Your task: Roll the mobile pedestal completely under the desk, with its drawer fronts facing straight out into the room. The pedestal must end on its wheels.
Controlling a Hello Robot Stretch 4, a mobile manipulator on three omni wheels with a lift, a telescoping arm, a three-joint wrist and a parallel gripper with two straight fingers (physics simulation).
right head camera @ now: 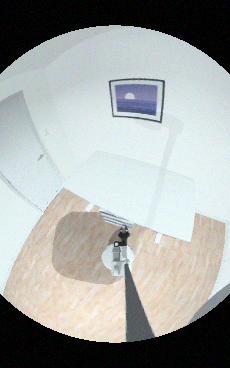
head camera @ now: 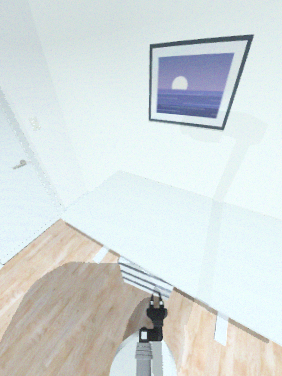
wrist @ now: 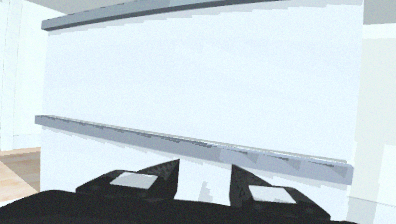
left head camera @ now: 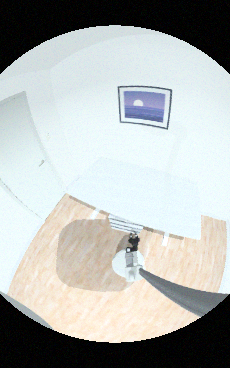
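The white pedestal (head camera: 142,277) (left head camera: 125,223) (right head camera: 116,218) shows its drawer fronts with grey strips below the desk's front edge; the desktop hides its top and back. Its wheels do not show. In the wrist view the pedestal's front (wrist: 200,85) fills most of the picture, crossed by a grey strip. The white desk (head camera: 140,215) (left head camera: 140,190) (right head camera: 130,185) stands against the wall. My gripper (head camera: 157,296) (left head camera: 133,233) (right head camera: 124,227) (wrist: 204,177) is open with nothing between its fingers. It is at the right part of the drawer fronts; whether it touches them I cannot tell.
The desk's left foot (head camera: 101,254) and right foot (head camera: 221,327) reach out on the floor on either side of the pedestal. A door (left head camera: 25,145) is at the left. A framed picture (head camera: 195,85) hangs above the desk. My round white base (left head camera: 120,262) is close in front.
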